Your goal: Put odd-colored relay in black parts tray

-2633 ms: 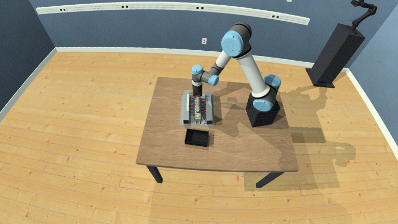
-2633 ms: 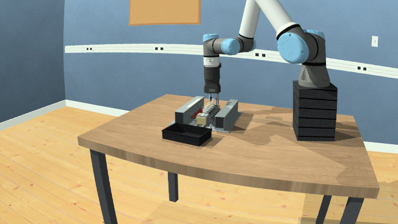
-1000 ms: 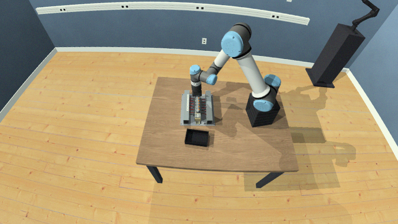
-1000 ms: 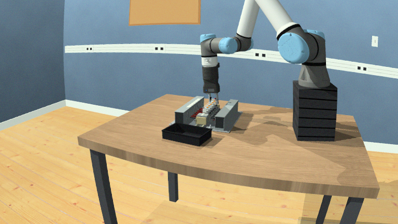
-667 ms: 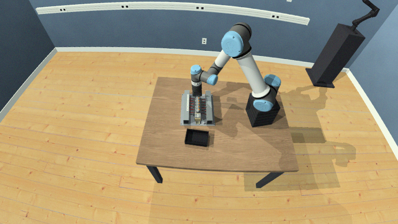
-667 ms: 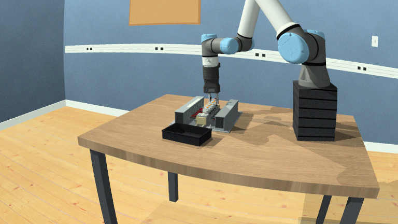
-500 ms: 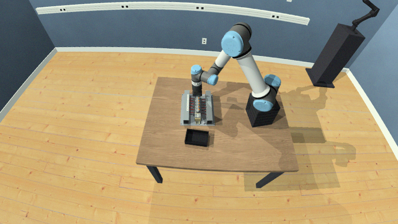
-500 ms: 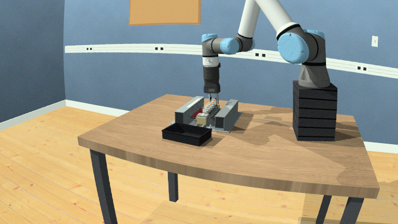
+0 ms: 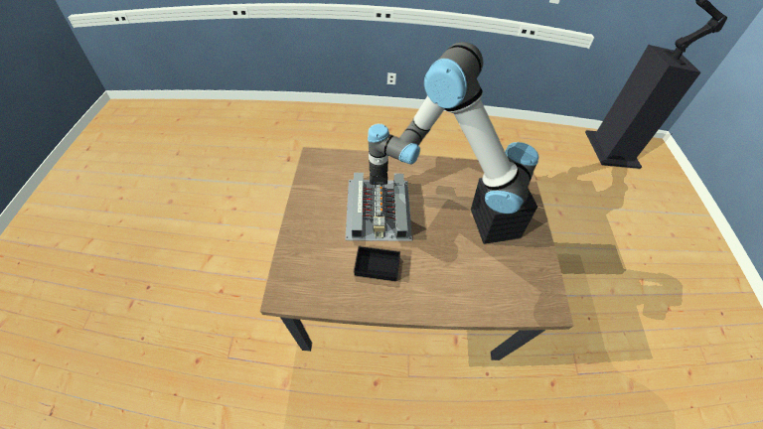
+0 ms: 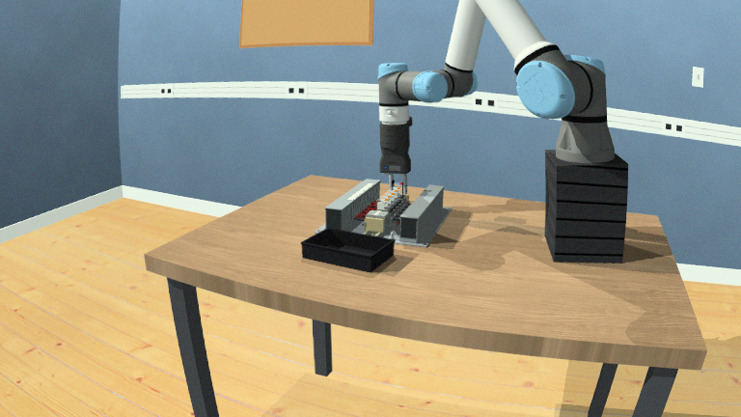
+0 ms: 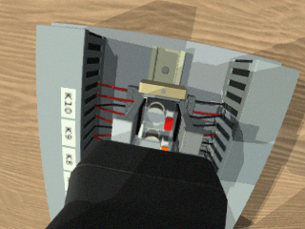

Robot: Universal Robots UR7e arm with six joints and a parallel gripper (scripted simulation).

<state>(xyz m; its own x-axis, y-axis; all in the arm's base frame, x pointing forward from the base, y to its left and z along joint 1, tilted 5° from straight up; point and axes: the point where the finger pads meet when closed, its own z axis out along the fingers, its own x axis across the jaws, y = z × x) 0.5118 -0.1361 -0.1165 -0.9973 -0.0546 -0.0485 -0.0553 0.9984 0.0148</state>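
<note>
Now: the relay 10 mm below my hand. Round my hand: relay panel 90 mm to the left, 30 mm below, 10 mm behind; then black parts tray 360 mm to the left, 50 mm below, 10 mm behind.
</note>
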